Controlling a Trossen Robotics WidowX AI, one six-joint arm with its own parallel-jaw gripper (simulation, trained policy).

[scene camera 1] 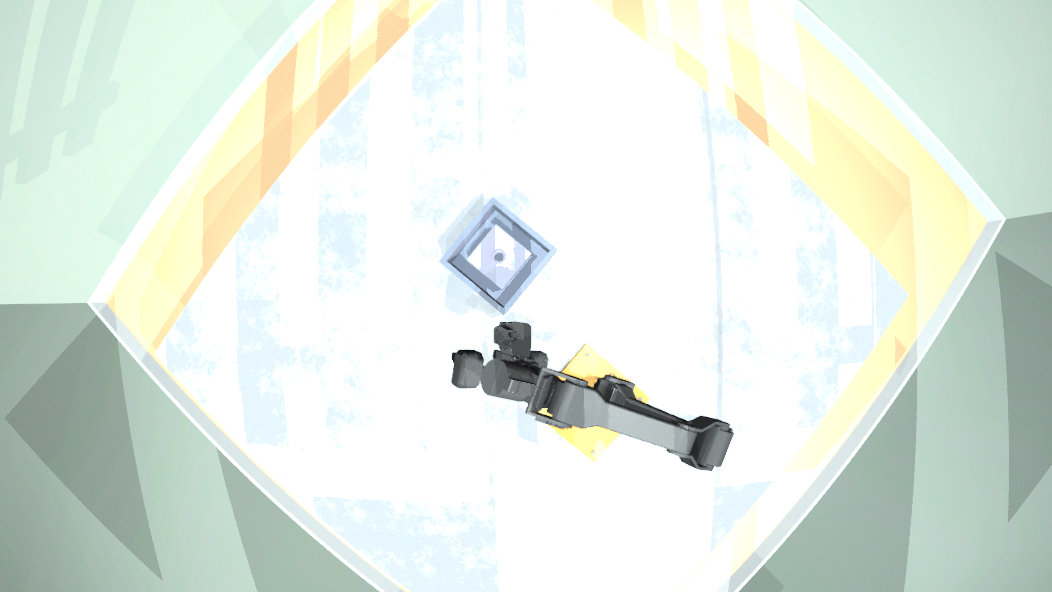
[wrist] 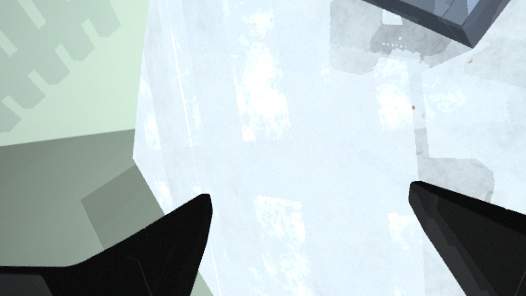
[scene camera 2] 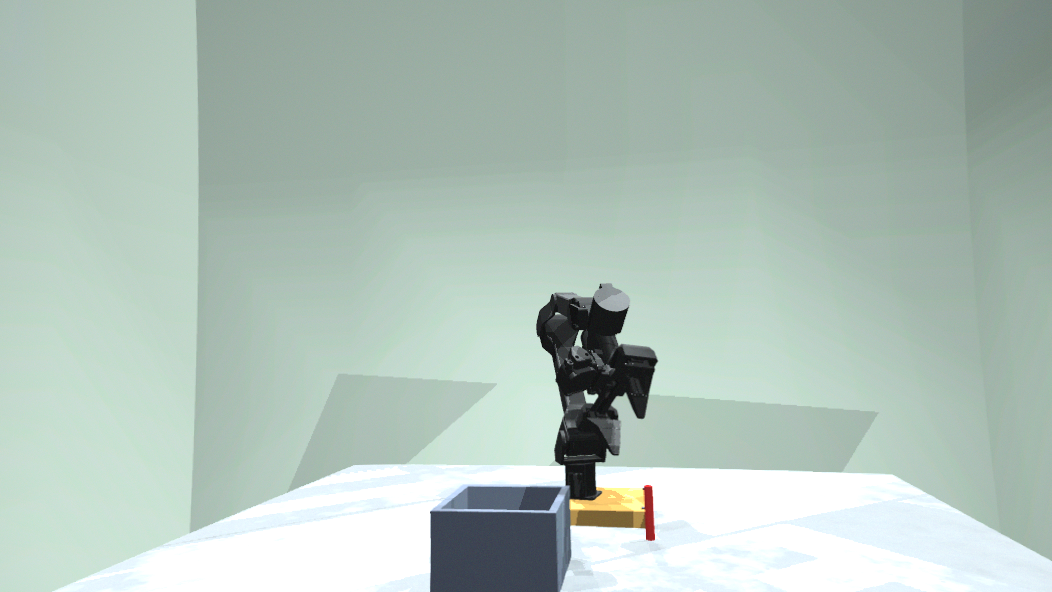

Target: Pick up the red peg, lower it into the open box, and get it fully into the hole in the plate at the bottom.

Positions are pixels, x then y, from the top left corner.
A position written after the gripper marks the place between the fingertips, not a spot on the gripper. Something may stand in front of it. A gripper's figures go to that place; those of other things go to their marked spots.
Labels:
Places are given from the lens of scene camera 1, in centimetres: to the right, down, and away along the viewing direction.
gripper (scene camera 1: 473, 355): -9, 11, 117
grey box (scene camera 1: 494, 213): -6, -17, 133
pale plate (scene camera 1: 497, 241): -6, -11, 128

